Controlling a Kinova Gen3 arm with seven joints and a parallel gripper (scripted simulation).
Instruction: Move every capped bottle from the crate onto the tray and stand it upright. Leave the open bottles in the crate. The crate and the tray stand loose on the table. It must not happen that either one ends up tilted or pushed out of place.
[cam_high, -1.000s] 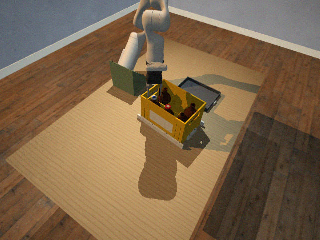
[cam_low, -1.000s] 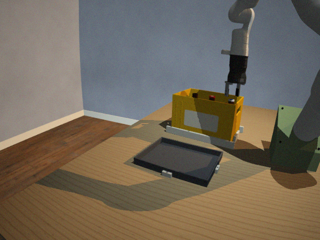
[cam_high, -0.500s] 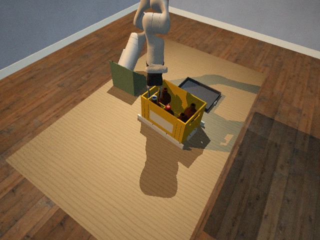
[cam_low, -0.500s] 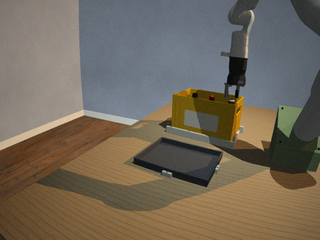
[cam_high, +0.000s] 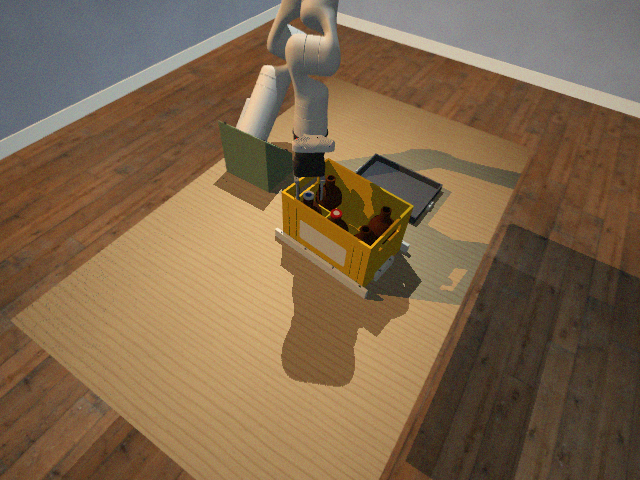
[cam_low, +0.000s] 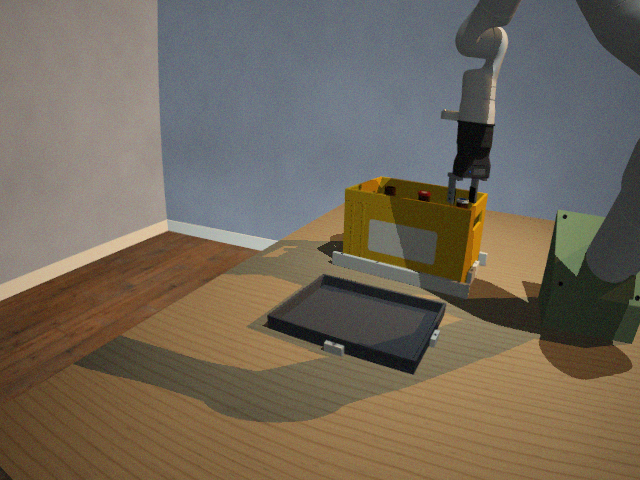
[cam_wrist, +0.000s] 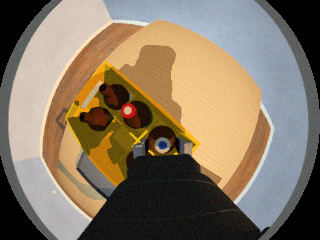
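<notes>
Now: hand 8 cm above the white-label bottle. Also, from my hand: yellow crate: 9 cm ahead, 2 cm to the left, 9 cm below; dark tray: 15 cm ahead, 31 cm to the left, 16 cm below.
</notes>
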